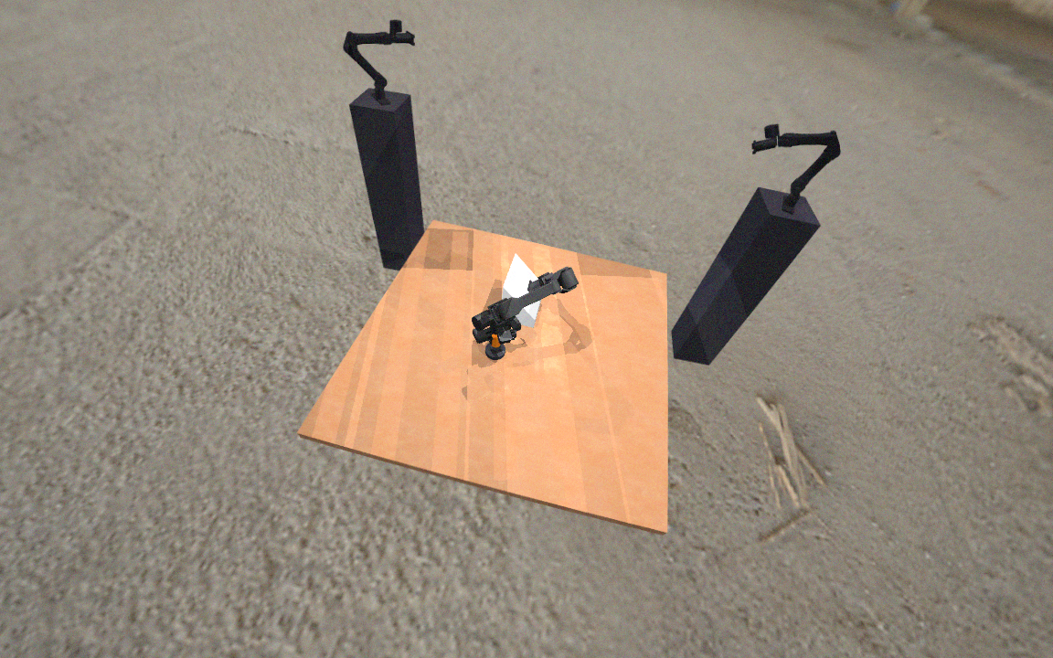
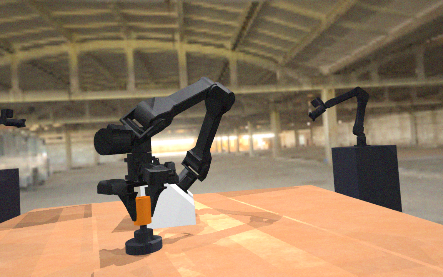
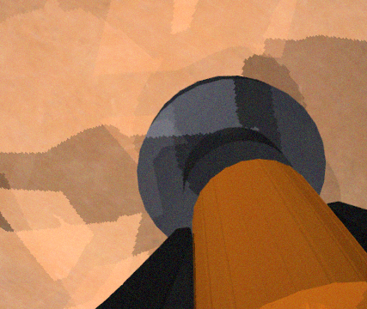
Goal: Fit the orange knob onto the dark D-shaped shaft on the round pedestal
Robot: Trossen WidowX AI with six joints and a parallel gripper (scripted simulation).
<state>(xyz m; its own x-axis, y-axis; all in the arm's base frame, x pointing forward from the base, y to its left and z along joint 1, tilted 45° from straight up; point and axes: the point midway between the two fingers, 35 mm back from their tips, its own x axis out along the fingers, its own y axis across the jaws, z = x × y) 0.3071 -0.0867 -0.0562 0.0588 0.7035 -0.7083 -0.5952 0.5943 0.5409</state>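
Right now the knob is 2 cm above my gripper tip. Round my gripper tip: pedestal: 4 cm below.
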